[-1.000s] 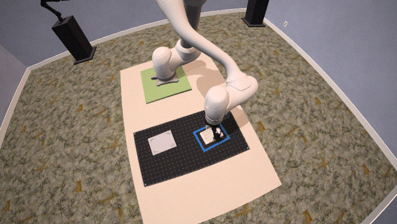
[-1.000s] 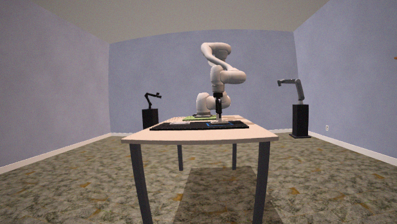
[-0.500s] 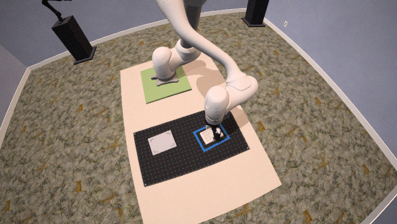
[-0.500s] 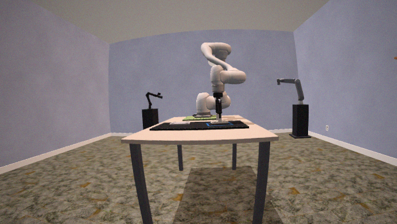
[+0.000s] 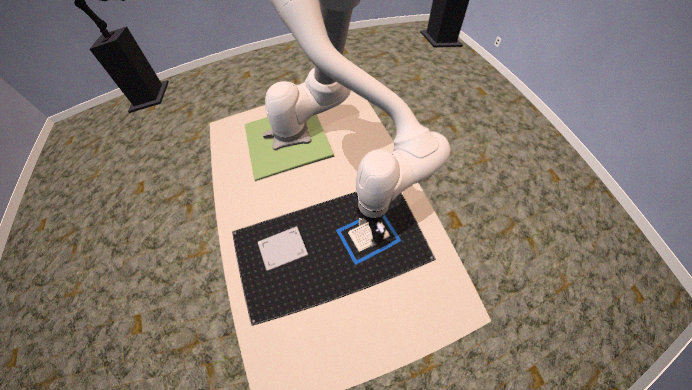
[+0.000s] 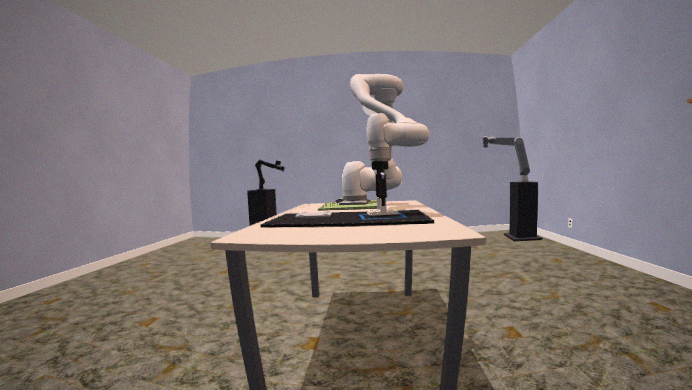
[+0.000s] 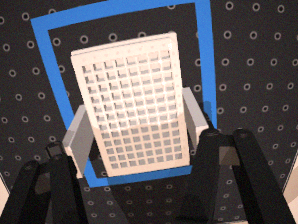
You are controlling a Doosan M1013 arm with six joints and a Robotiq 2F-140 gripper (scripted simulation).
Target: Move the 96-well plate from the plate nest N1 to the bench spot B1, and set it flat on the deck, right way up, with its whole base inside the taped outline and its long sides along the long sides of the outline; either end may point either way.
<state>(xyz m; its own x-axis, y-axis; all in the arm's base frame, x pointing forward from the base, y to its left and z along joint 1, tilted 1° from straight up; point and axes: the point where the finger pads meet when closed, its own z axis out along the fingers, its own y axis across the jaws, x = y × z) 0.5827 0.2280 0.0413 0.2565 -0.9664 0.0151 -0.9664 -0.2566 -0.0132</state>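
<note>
Now: hand 20 mm above the white 96-well plate. Also, from my hand: grey plate nest N1 (20 mm behind, 320 mm to the right, 40 mm below).
</note>
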